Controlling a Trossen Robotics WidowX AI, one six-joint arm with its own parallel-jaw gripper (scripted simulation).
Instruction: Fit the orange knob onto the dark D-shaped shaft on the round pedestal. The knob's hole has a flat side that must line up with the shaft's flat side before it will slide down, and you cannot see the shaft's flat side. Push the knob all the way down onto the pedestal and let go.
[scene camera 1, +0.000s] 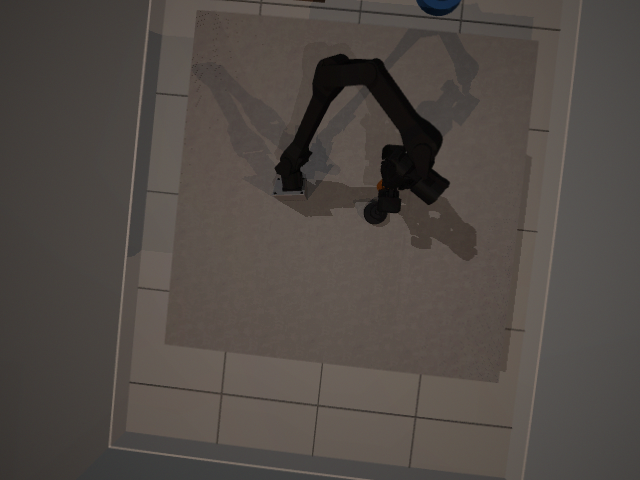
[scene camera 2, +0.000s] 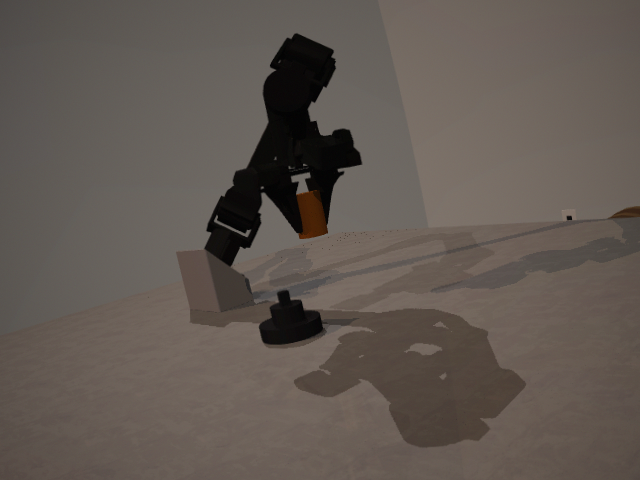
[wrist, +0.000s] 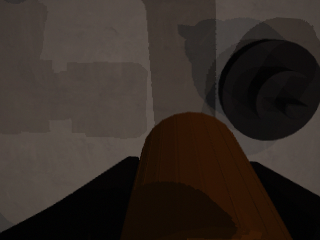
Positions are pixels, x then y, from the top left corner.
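Scene:
You'd find my gripper in scene camera 1 (383, 186), and scene camera 2 has the gripper as well, and so does the wrist view. On my gripper, (scene camera 2: 325, 199) and (wrist: 103, 201) are the same spot.

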